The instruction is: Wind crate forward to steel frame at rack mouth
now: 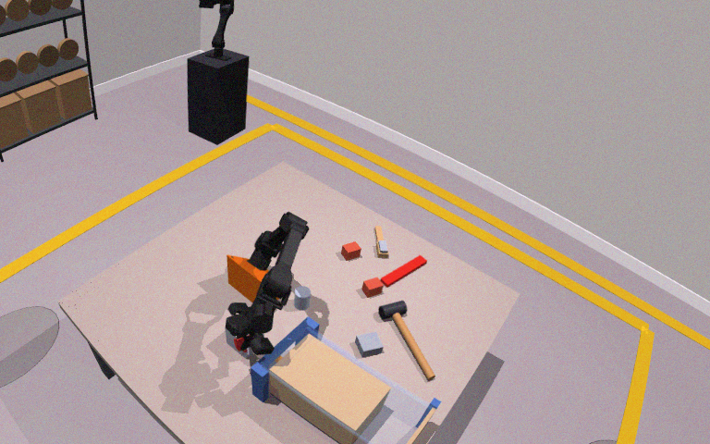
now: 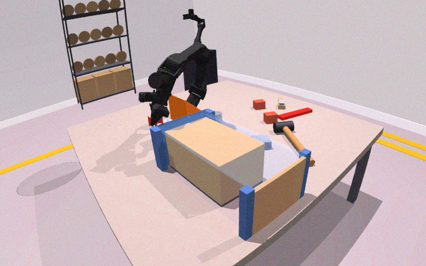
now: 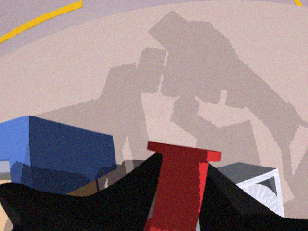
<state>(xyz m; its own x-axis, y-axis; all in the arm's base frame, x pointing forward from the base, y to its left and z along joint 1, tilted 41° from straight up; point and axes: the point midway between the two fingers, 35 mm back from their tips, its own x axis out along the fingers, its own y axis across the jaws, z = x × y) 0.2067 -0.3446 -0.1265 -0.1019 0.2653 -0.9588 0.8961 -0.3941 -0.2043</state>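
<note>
My gripper tip is now 5 cm to the right of the winch handle, 3 cm above it and 2 cm past it. From my gripper tip the other things lie so: red knob (2 cm to the left, 1 cm ahead); then grey hand winch (10 cm below, 9 cm to the left, 7 cm behind); then blue steel frame (10 cm ahead, 8 cm to the left, 3 cm below).
</note>
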